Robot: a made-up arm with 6 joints.
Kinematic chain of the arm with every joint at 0, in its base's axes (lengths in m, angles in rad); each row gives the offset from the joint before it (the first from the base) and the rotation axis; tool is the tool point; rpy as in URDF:
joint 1: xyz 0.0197 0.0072 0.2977 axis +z
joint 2: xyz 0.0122 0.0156 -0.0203 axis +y
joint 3: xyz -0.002 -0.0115 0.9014 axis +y
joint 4: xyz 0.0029 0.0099 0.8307 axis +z
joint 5: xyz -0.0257 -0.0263 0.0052 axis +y
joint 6: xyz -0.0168 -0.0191 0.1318 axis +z
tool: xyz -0.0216 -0.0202 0.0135 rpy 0 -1.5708 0
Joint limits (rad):
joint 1: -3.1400..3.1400
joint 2: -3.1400..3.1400
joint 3: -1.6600..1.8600
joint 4: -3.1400..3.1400
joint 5: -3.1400..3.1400
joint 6: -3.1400..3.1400
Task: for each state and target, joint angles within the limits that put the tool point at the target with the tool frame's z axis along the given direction. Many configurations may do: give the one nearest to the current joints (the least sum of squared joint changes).
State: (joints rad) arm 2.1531 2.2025 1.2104 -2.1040 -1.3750 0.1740
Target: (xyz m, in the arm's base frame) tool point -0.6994 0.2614 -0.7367 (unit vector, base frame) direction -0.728 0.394 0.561
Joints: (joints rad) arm 2.5439 1.8357 1.5153 -1.8682 -1.7381 0.7523
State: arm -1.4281 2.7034 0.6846 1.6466 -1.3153 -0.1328
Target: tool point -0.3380 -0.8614 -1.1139 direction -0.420 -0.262 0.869
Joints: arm -1.7846 2.2259 0.6443 1.4740 -1.0697 -0.5568
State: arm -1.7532 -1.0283 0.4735 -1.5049 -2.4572 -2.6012
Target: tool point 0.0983 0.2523 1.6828 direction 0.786 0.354 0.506
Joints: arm -1.6763 -0.5908 1.0274 -0.8843 -2.8632 -3.1400
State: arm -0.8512 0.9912 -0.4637 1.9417 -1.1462 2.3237
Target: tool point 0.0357 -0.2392 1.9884 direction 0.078 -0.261 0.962
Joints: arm -0.8181 0.2019 -0.2463 1.5790 -1.7004 2.8522
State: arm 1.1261 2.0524 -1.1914 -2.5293 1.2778 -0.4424
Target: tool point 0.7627 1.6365 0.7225 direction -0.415 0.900 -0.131
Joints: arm 1.1276 1.5670 -0.3945 -2.0625 0.5646 0.0357
